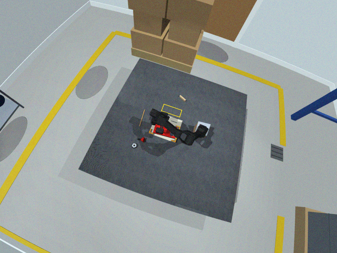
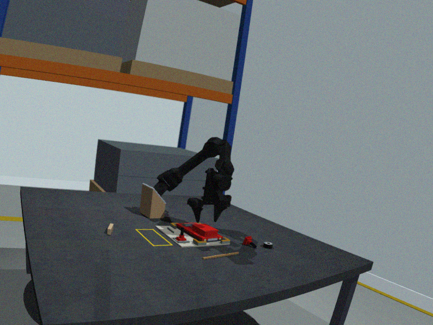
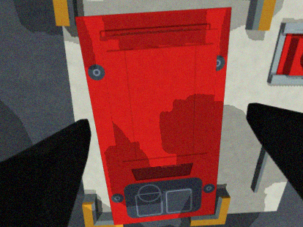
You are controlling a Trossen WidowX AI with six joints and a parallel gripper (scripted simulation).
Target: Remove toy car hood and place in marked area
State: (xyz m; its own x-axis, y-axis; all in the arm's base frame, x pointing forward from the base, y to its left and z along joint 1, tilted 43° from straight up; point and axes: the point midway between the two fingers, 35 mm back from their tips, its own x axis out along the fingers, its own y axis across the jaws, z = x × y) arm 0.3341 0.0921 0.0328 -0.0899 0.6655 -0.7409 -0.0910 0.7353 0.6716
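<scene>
My gripper tip is now 3 cm above the hood. Also, from my gripper tip: thin wooden stick: 20 cm ahead, 5 cm to the right, 7 cm below; wooden block: 10 cm behind, 39 cm to the right, 6 cm below; black-and-silver wheel: 16 cm ahead, 22 cm to the left, 6 cm below.
</scene>
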